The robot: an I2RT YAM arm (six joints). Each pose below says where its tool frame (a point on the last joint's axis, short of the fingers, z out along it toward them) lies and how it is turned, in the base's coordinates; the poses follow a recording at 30 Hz.
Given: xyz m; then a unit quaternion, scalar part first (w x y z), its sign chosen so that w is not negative.
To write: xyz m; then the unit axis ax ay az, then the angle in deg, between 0 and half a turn. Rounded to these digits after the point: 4 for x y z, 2 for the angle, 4 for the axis.
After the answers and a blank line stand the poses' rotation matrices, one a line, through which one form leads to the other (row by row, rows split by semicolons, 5 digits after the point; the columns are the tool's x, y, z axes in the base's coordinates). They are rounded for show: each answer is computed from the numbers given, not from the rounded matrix.
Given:
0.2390 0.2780 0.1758 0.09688 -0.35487 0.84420 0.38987
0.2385 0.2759 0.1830 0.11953 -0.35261 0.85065 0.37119
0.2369 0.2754 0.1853 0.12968 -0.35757 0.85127 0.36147
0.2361 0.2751 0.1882 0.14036 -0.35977 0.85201 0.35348
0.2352 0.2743 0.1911 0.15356 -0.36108 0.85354 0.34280
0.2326 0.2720 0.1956 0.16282 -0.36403 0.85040 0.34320
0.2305 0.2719 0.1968 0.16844 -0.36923 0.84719 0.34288
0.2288 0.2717 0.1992 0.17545 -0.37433 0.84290 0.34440
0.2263 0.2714 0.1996 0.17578 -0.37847 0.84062 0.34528
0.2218 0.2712 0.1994 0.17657 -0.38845 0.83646 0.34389
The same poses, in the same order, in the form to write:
0.2390 0.2780 0.1758 -0.3565 0.8482 0.3917 168.88
0.2385 0.2759 0.1830 -0.3552 0.8568 0.3739 166.27
0.2369 0.2754 0.1853 -0.3606 0.8585 0.3645 165.10
0.2361 0.2751 0.1882 -0.3634 0.8605 0.3570 163.86
0.2352 0.2743 0.1911 -0.3654 0.8638 0.3469 162.33
0.2326 0.2720 0.1956 -0.3690 0.8619 0.3478 161.26
0.2305 0.2719 0.1968 -0.3746 0.8595 0.3479 160.61
0.2288 0.2717 0.1992 -0.3802 0.8562 0.3498 159.79
0.2263 0.2714 0.1996 -0.3845 0.8539 0.3507 159.75
0.2218 0.2712 0.1994 -0.3947 0.8498 0.3494 159.66

-0.72936 -0.67471 -0.11314; -0.52363 0.44413 0.72702; -0.44028 0.58950 -0.67723
-0.72276 -0.68863 -0.05841; -0.51115 0.47577 0.71579; -0.46512 0.54721 -0.69586
-0.71065 -0.70253 -0.03772; -0.51503 0.48296 0.70816; -0.47929 0.52268 -0.70504
-0.70173 -0.71228 -0.01517; -0.51382 0.49124 0.70333; -0.49352 0.50134 -0.71070
-0.69208 -0.72167 0.01458; -0.51111 0.50422 0.69608; -0.50969 0.47429 -0.71782
-0.68194 -0.73091 0.02705; -0.50739 0.49939 0.70226; -0.52680 0.46517 -0.71141
-0.67059 -0.74113 0.03220; -0.51011 0.49221 0.70535; -0.53860 0.45658 -0.70812
-0.65819 -0.75190 0.03794; -0.51020 0.48253 0.71194; -0.55361 0.44924 -0.70121
-0.65172 -0.75769 0.03417; -0.51491 0.47508 0.71355; -0.55689 0.44744 -0.69977
-0.63586 -0.77129 0.02822; -0.52841 0.46169 0.71248; -0.56256 0.43812 -0.70112

